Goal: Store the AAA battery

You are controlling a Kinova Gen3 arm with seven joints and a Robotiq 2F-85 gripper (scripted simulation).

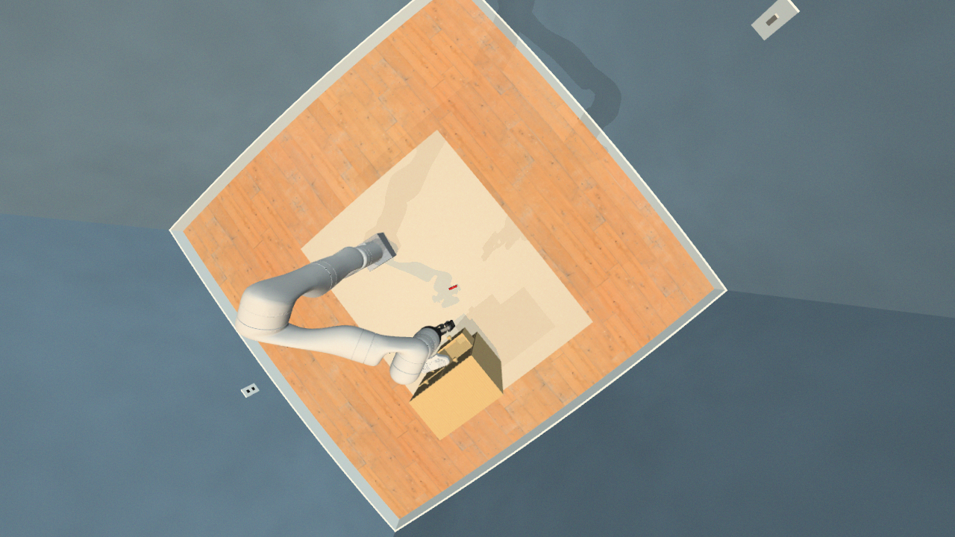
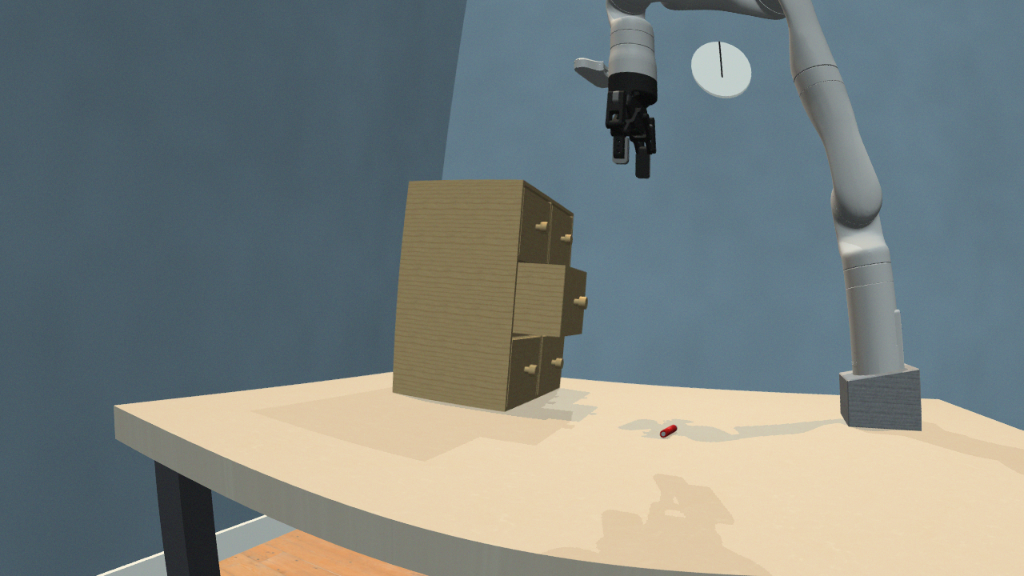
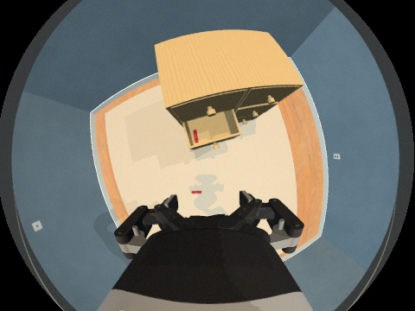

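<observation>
Right now the red AAA battery is 90 mm behind my hand, 60 mm to the left of it and 350 mm below it.
</observation>
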